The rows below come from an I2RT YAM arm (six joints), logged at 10 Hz.
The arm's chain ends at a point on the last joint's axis. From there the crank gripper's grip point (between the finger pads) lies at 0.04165 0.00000 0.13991 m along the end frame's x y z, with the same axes.
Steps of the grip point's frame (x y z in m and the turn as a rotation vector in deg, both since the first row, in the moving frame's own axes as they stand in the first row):
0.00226, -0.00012, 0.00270, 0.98, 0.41, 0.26
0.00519, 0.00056, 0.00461, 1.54, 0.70, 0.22
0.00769, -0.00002, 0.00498, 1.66, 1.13, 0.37
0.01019, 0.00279, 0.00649, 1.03, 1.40, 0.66
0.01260, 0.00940, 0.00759, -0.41, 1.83, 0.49
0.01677, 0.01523, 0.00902, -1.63, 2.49, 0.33
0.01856, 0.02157, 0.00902, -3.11, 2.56, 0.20
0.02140, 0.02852, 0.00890, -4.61, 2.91, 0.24
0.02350, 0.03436, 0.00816, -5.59, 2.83, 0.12
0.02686, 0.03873, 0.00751, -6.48, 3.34, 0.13
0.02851, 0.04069, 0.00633, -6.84, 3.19, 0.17
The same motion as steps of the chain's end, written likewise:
0.00125, 0.00208, 0.00302, 0.98, 0.41, 0.26
0.00348, 0.00415, 0.00518, 1.54, 0.70, 0.22
0.00493, 0.00374, 0.00588, 1.66, 1.13, 0.37
0.00677, 0.00480, 0.00757, 1.03, 1.40, 0.66
0.00816, 0.00803, 0.00900, -0.41, 1.83, 0.49
0.01074, 0.01102, 0.01102, -1.63, 2.49, 0.33
0.01237, 0.01388, 0.01123, -3.11, 2.56, 0.20
0.01438, 0.01718, 0.01165, -4.61, 2.91, 0.24
0.01667, 0.02074, 0.01105, -5.59, 2.83, 0.12
0.01881, 0.02298, 0.01107, -6.48, 3.34, 0.13
0.02083, 0.02404, 0.00986, -6.84, 3.19, 0.17

